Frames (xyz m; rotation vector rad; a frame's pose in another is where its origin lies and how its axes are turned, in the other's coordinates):
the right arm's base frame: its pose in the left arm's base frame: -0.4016 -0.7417 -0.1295 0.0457 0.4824 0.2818
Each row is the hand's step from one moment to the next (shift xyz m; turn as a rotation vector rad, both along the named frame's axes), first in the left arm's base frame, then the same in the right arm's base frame.
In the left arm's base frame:
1: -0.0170 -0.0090 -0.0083 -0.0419 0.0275 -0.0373
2: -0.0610 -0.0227 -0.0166 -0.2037 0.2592 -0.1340
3: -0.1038 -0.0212 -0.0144 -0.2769 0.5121 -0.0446
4: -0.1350 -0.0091 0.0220 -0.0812 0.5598 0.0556
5: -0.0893 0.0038 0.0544 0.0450 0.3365 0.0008
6: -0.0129 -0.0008 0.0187 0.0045 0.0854 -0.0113
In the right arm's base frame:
1: -0.0132 -0.0052 -0.0154 -0.0111 0.0331 -0.0518
2: -0.0505 -0.0080 -0.0435 -0.0402 0.2865 -0.2072
3: -0.0874 0.0047 -0.0614 -0.0723 0.5579 -0.1562
4: -0.1269 0.0283 -0.0433 0.0617 0.5645 0.0244
5: -0.0992 0.0325 0.0068 0.1313 0.3117 0.0293
6: -0.0196 0.0046 0.0106 0.0327 0.0796 -0.0060

